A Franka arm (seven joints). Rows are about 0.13 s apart.
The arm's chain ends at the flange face. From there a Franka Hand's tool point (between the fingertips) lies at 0.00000 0.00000 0.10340 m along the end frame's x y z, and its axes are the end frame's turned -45 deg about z.
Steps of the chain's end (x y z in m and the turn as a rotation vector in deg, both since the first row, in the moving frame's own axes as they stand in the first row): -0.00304, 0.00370, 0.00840, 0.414, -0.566, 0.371; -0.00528, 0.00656, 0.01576, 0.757, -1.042, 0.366; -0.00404, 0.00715, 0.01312, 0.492, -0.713, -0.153; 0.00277, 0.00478, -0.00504, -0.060, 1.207, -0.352; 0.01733, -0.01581, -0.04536, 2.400, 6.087, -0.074; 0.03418, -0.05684, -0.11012, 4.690, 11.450, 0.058
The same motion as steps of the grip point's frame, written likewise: -0.00496, -0.00078, 0.00839, 0.693, -0.107, 0.371; -0.00873, -0.00139, 0.01573, 1.272, -0.202, 0.366; -0.00820, 0.00066, 0.01311, 0.852, -0.156, -0.153; 0.00005, 0.00695, -0.00506, -0.896, 0.811, -0.352; 0.03424, 0.00576, -0.04603, -2.607, 6.001, -0.074; 0.08479, -0.00745, -0.11252, -4.780, 11.413, 0.058
